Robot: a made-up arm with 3 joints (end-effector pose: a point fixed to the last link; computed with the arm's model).
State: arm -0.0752 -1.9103 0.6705
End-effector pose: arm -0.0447 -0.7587 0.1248 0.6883 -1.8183 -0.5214
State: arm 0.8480 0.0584 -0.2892
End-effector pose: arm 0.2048 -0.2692 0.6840 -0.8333 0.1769 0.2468
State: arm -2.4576 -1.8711 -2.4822
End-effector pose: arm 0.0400 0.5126 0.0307 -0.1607 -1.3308 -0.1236
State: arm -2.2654 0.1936 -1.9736
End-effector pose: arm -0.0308 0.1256 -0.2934 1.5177 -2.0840 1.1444
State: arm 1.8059 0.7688 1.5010
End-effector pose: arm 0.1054 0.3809 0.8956 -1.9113 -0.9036 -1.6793
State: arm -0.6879 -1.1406 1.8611
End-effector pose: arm -0.0975 -0.5703 -0.4175 1.5115 -0.1990 -1.9491
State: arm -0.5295 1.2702 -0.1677
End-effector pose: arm 0.2459 -0.5047 -0.1873 0.5611 1.2033 0.4782
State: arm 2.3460 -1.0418 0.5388
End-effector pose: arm 0.0147 0.6259 0.5680 -1.7822 -0.9875 0.8739
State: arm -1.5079 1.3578 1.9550
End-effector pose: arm 0.1761 -0.2957 -0.6263 -0.1838 1.5701 -0.5178
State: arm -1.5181 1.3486 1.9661
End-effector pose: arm 0.1736 -0.2904 -0.6280 -0.1776 1.5733 -0.5256
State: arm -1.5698 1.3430 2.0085
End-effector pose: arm 0.1708 -0.2576 -0.6376 -0.1678 1.5858 -0.5217
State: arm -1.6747 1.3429 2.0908
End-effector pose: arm 0.1676 -0.1883 -0.6522 -0.1550 1.6095 -0.5010
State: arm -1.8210 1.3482 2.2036
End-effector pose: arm 0.1650 -0.0894 -0.6610 -0.1419 1.6394 -0.4637
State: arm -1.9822 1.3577 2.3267
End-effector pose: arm 0.1639 0.0197 -0.6546 -0.1312 1.6670 -0.4161
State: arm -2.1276 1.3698 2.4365
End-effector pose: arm 0.1645 0.1160 -0.6345 -0.1238 1.6853 -0.3681
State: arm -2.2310 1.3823 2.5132
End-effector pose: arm 0.1665 0.1825 -0.6121 -0.1198 1.6925 -0.3302
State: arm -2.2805 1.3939 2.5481
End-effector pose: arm 0.1693 0.2139 -0.5990 -0.1191 1.6909 -0.3076
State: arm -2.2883 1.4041 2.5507
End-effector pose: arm 0.1722 0.2199 -0.5966 -0.1208 1.6845 -0.2973
